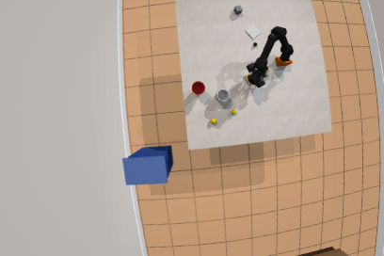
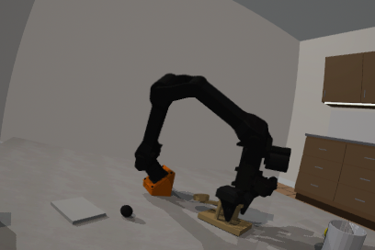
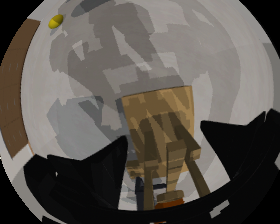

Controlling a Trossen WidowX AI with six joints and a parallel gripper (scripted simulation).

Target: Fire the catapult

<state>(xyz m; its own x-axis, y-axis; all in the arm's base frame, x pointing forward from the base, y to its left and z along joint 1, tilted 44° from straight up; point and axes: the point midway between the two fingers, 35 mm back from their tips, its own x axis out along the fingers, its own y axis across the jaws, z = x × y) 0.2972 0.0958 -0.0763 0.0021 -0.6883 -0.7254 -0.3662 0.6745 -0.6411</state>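
My gripper tip is now 8 cm past the black ball, 28 cm to the left of it and 2 cm above it. Also, from my gripper tip: wooden catapult 6 cm behind, 2 cm to the right, 2 cm above; then flat white slab 9 cm behind, 40 cm to the right, 3 cm below; then white mug 26 cm ahead, 12 cm to the left.
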